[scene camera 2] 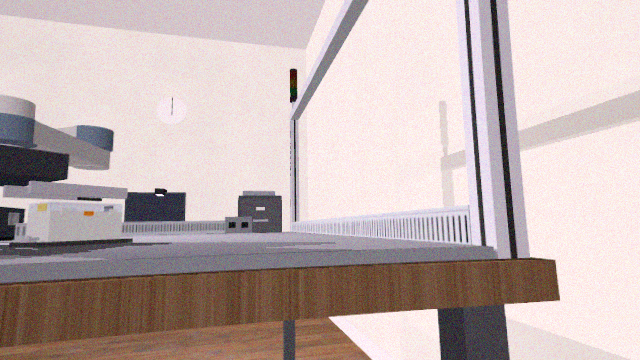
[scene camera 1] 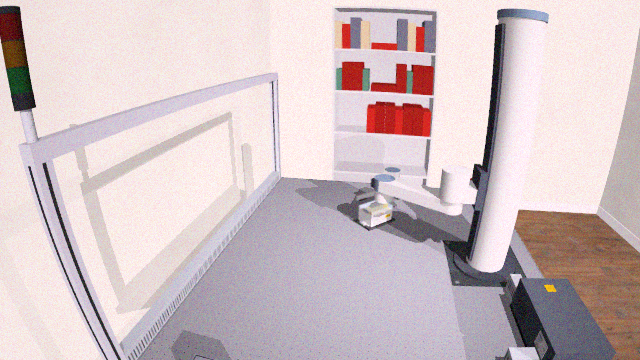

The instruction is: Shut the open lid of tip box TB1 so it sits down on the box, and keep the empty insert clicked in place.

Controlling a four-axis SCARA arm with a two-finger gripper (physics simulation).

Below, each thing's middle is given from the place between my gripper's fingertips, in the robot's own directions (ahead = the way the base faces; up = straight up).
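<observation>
My gripper, as I see it, is 3 cm above the clear lid (scene camera 2: 48,205), 1 cm to the left of it and 5 cm past it.
</observation>
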